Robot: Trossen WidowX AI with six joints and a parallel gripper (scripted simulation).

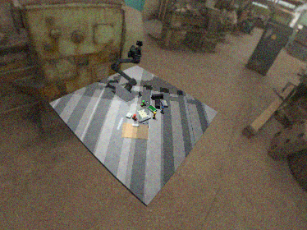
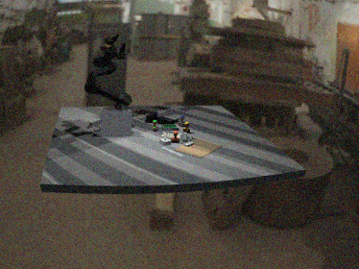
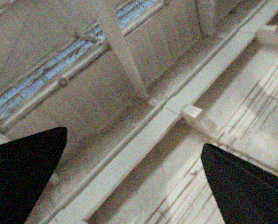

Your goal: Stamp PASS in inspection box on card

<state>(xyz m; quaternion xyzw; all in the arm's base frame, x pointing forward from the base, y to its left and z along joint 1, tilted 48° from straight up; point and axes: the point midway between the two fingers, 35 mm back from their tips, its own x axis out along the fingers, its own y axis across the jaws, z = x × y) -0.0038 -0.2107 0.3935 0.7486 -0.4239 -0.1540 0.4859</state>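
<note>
Now: gripper tip 23 cm short of the pass stamp, 6 cm to the left of it and 53 cm above it. From my gripper tip the other things lie so: dark block (30 cm ahead, 8 cm to the left, 54 cm below); then green ink pad (32 cm ahead, 2 cm to the right, 55 cm below); then cream card (32 cm ahead, 14 cm to the right, 56 cm below).
</note>
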